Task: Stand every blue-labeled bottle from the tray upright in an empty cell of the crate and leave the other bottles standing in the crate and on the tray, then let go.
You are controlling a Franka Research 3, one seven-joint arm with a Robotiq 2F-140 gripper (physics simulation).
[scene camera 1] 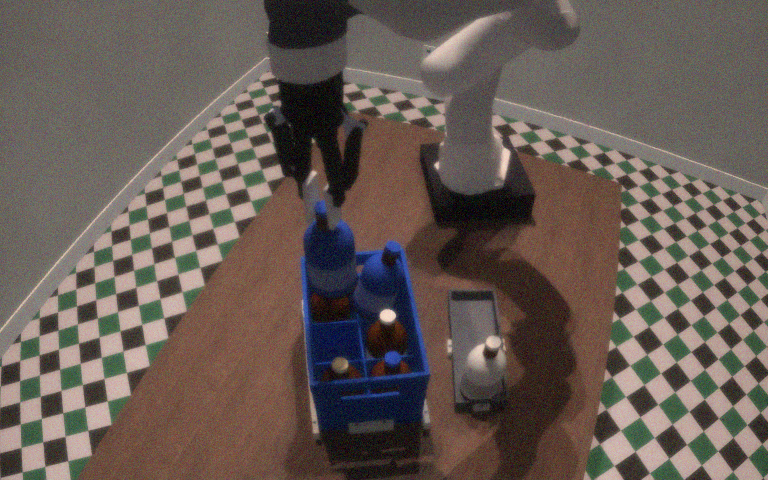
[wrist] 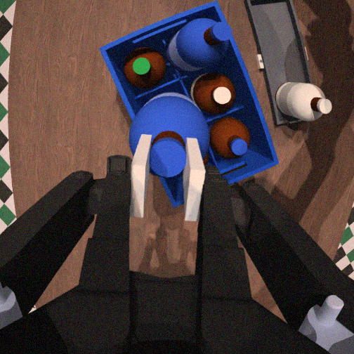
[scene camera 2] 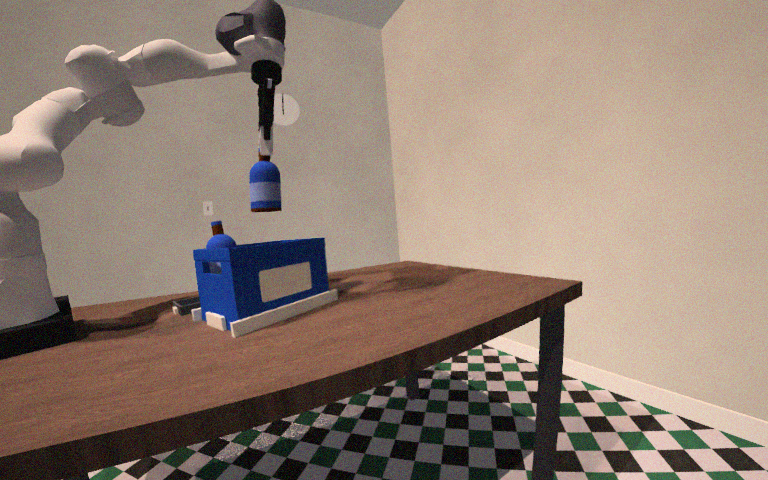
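Note:
My gripper point(scene camera 1: 321, 210) point(scene camera 2: 265, 151) point(wrist: 167, 155) is shut on the neck of a blue-labeled bottle point(scene camera 1: 330, 254) point(scene camera 2: 265, 189) point(wrist: 169, 117), held upright above the blue crate point(scene camera 1: 334, 404) point(scene camera 2: 246, 283) point(wrist: 265, 145). Another blue-labeled bottle point(scene camera 1: 376, 283) point(scene camera 2: 220, 241) point(wrist: 197, 45) stands in a corner cell. Brown bottles with a green cap point(wrist: 141, 66), a white cap point(scene camera 1: 387, 333) point(wrist: 212, 92), a blue cap point(scene camera 1: 391, 362) point(wrist: 230, 135) and a yellowish cap point(scene camera 1: 339, 366) stand in other cells. The middle left cell in scene camera 1 is empty; the held bottle covers it in the wrist view.
A grey tray point(scene camera 1: 472, 316) point(scene camera 2: 186, 306) point(wrist: 282, 40) lies beside the crate with a white bottle point(scene camera 1: 484, 367) point(wrist: 299, 101) standing at one end. White strips point(scene camera 2: 283, 313) run along the crate's base. The robot's black base point(scene camera 1: 481, 208) is behind the tray in scene camera 1.

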